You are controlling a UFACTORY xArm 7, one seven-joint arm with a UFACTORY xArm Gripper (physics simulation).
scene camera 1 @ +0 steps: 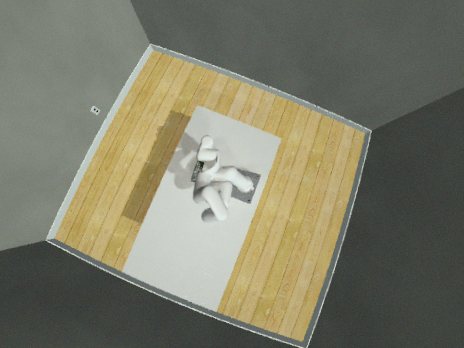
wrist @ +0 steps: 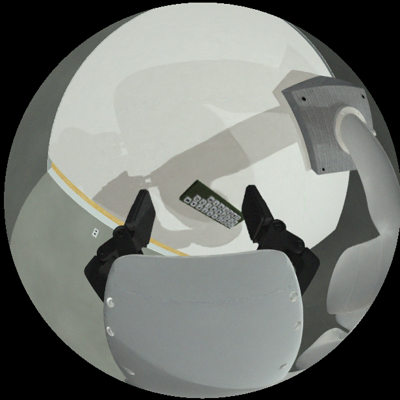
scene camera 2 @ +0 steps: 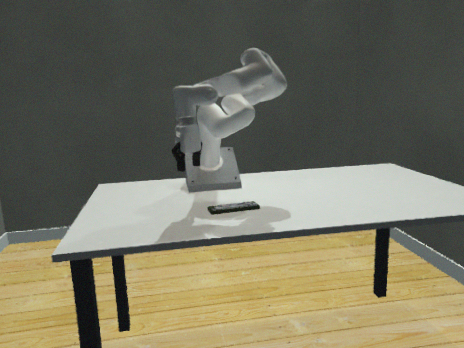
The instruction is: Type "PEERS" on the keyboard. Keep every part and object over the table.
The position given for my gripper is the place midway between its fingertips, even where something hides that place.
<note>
I see my gripper (scene camera 2: 189, 168) and a keyboard (wrist: 198, 195).
My gripper is seen too in the wrist view (wrist: 197, 198).
</note>
